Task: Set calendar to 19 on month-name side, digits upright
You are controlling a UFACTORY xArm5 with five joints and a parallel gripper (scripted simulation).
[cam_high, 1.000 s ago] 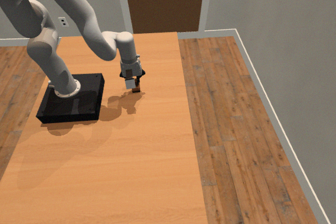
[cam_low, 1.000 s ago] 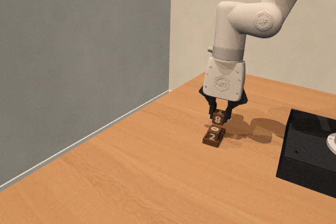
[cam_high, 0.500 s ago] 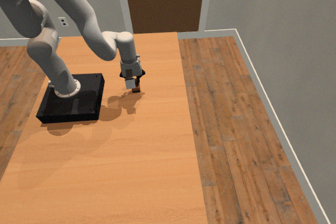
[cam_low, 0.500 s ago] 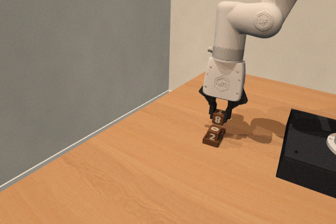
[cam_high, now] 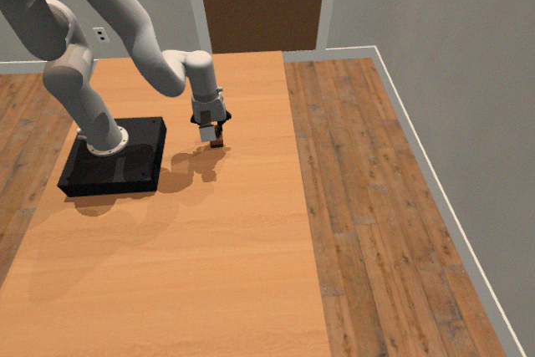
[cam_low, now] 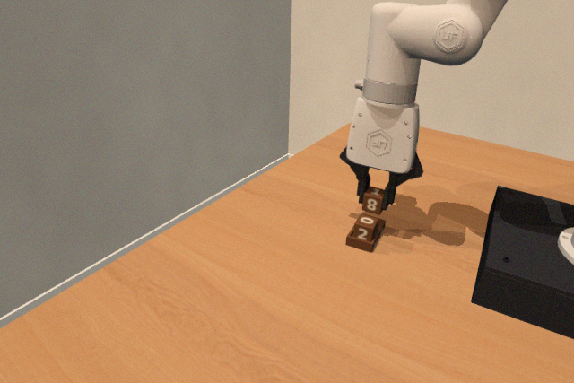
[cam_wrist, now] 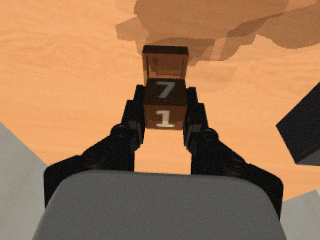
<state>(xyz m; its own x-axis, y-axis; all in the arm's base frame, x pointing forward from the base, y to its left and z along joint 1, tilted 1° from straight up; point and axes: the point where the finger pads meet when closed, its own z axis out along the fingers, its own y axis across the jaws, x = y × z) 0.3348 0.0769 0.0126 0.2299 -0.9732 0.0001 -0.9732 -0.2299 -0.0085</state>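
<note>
My hand is 5 cm above the brown date cube, 3 cm to the right of it and 1 cm past it. Also, from my hand: tray: 7 cm below, 2 cm to the left.
</note>
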